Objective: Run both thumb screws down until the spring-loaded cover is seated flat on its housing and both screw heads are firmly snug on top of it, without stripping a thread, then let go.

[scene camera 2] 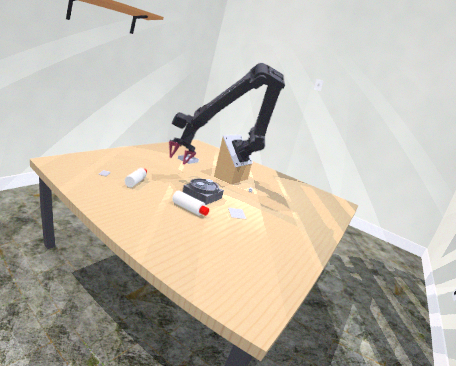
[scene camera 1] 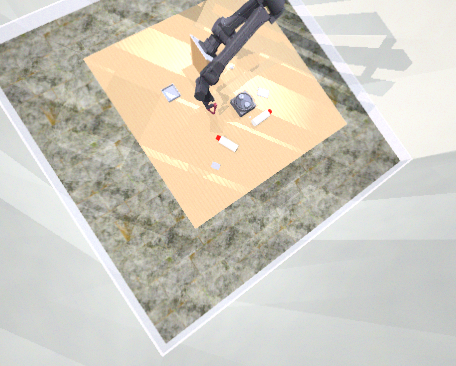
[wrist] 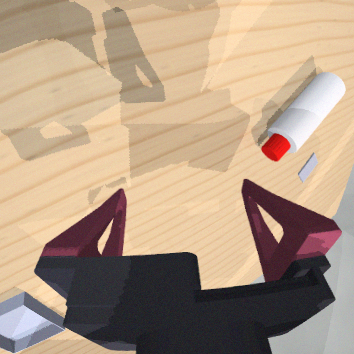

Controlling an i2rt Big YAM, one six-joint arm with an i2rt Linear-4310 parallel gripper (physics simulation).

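Seen in the pictures: gripper, fingertip midpoint: (scene camera 2: pixel 177 161) (scene camera 1: pixel 210 109) (wrist: pixel 183 189); arm's base at its link origin: (scene camera 2: pixel 239 151) (scene camera 1: pixel 207 51).
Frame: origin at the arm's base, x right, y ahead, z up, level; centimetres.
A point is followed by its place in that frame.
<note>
A dark square housing (scene camera 1: pixel 242 114) {x -2.1, y 40.3, z -11.8 cm} (scene camera 2: pixel 209 197) {x -13.5, y 37.6, z -12.4 cm} stands on the table, with a round dark cover (scene camera 2: pixel 204 186) {x -7.7, y 34.3, z -10.6 cm} on top. Two pale round screw heads show on it in scene camera 1, one screw head (scene camera 1: pixel 241 96) {x -6.8, y 30.7, z -8.8 cm} nearer the back and the other screw head (scene camera 1: pixel 247 104) {x -7.4, y 37.1, z -8.9 cm} nearer the front. Whether the cover sits flat or the heads touch it is too small to tell. The housing does not show in the wrist view. My gripper (scene camera 1: pixel 212 108) {x 15.4, y 28.9, z -7.9 cm} (scene camera 2: pixel 178 160) {x 15.4, y 28.9, z -7.9 cm} (wrist: pixel 183 189) {x 15.4, y 28.9, z -7.9 cm} is open and empty, its dark red fingers wide apart, above the table and to the left of the housing in both scene views.
A white red-capped bottle (scene camera 1: pixel 261 117) {x -11.5, y 48.7, z -10.6 cm} (scene camera 2: pixel 189 203) {x -14.1, y 50.3, z -11.7 cm} lies close beside the housing. Another such bottle (scene camera 1: pixel 227 143) {x 17.5, y 52.1, z -10.6 cm} (scene camera 2: pixel 135 178) {x 12.5, y 55.6, z -11.4 cm} (wrist: pixel 310 110) {x 15.5, y 50.2, z -11.2 cm} lies farther off. A grey tray (scene camera 1: pixel 170 93) {x 30.6, y 3.3, z -15.3 cm} (wrist: pixel 25 325) {x 32.2, y 3.3, z -15.3 cm}, small pale plates (scene camera 1: pixel 263 93) {x -24.9, y 33.7, z -15.1 cm} (scene camera 1: pixel 215 165) {x 31.0, y 59.5, z -15.1 cm} and the arm's wooden mount (scene camera 2: pixel 226 169) {x -0.3, y 8.8, z -9.1 cm} are also on the table.
</note>
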